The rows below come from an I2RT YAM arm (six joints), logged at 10 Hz.
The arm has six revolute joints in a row. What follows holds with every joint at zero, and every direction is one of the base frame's.
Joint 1 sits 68.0 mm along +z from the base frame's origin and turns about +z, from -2.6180 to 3.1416 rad.
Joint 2 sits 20.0 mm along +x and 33.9 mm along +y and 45.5 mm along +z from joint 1 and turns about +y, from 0.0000 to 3.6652 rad.
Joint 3 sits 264.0 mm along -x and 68.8 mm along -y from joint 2 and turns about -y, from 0.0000 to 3.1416 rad.
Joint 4 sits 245.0 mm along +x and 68.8 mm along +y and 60.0 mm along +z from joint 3 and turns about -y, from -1.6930 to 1.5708 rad.
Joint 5 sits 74.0 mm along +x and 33.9 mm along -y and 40.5 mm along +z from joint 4 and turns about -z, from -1.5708 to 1.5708 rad.
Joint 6 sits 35.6 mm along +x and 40.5 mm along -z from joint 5 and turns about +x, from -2.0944 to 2.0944 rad.
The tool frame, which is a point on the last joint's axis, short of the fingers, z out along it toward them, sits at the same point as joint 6; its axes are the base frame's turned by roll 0.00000, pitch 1.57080 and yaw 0.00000 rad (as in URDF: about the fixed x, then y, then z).
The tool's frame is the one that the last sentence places.
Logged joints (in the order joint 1, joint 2, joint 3, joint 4, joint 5, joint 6), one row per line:
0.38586 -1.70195 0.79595 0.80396 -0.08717 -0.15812
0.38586 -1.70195 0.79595 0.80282 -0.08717 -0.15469
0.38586 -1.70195 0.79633 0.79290 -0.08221 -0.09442
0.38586 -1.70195 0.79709 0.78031 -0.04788 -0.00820
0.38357 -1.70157 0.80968 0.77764 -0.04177 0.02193
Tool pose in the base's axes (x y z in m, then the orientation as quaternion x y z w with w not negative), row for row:
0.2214 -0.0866 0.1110 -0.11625 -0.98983 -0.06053 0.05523
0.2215 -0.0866 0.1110 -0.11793 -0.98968 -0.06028 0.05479
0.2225 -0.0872 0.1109 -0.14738 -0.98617 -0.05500 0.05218
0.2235 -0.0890 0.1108 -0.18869 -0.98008 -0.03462 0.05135
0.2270 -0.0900 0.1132 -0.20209 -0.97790 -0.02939 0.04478
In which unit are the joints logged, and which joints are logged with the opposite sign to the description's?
The joints are logged in radians. Opposite sign: joint 1, joint 2, joint 4.
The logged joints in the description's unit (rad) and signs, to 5 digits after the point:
-0.38586 1.70195 0.79595 -0.80396 -0.08717 -0.15812
-0.38586 1.70195 0.79595 -0.80282 -0.08717 -0.15469
-0.38586 1.70195 0.79633 -0.79290 -0.08221 -0.09442
-0.38586 1.70195 0.79709 -0.78031 -0.04788 -0.00820
-0.38357 1.70157 0.80968 -0.77764 -0.04177 0.02193

